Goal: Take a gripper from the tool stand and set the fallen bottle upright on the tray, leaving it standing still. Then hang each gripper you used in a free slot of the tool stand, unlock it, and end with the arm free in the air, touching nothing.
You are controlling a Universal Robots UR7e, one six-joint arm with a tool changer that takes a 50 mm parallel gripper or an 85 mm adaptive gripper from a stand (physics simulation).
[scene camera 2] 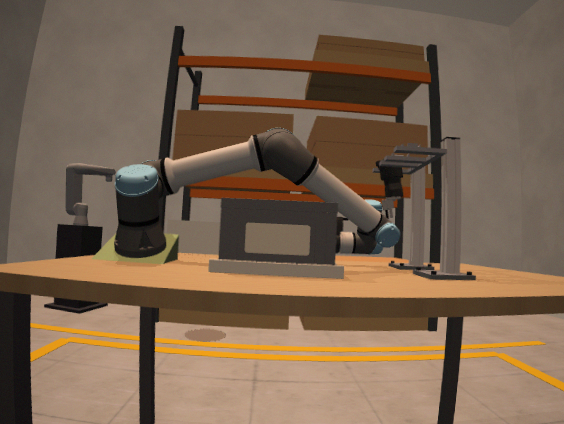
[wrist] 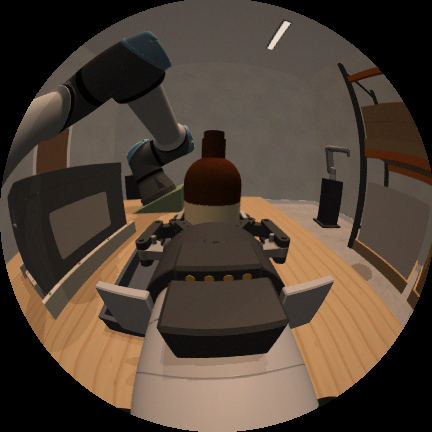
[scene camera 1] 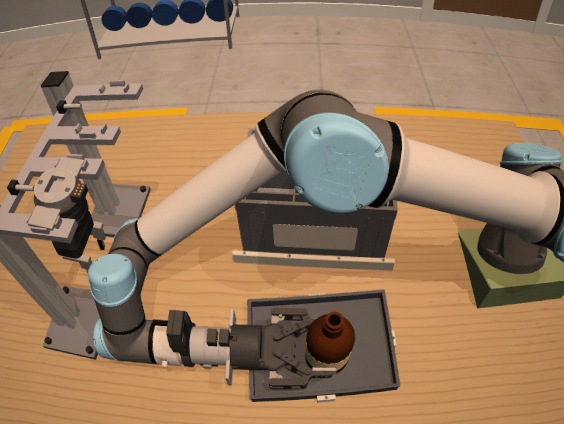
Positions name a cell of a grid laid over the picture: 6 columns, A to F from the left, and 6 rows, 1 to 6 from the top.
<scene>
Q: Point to a parallel gripper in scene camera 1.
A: A3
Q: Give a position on a pale rail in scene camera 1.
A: At D4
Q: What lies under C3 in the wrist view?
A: A brown bottle.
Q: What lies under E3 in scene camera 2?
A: A tool stand.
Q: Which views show the brown bottle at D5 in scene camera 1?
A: The wrist view and scene camera 1 only.
</scene>
